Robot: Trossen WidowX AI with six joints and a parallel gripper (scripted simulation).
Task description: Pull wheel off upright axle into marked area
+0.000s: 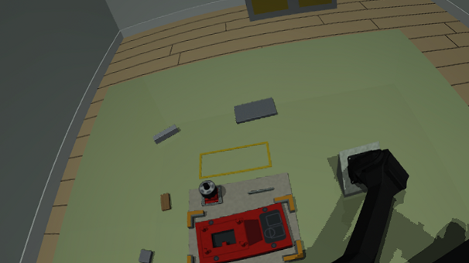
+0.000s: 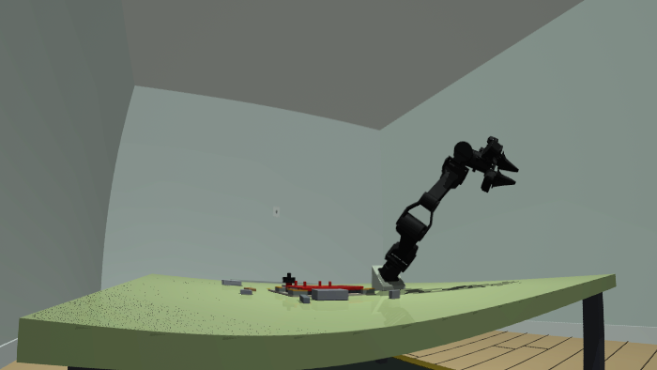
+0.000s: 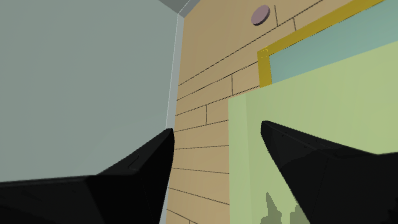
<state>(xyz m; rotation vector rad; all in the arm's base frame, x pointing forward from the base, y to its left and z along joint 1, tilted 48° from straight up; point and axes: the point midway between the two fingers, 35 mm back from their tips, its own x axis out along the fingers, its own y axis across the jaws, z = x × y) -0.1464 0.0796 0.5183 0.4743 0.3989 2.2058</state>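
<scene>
My gripper tip is 650 mm short of the brown block, 510 mm to the left of it and 320 mm above it. Also, from my gripper tip: small grey cube 700 mm ahead, 360 mm to the right, 320 mm below; grey bar 750 mm to the right, 660 mm ahead, 320 mm below.
</scene>
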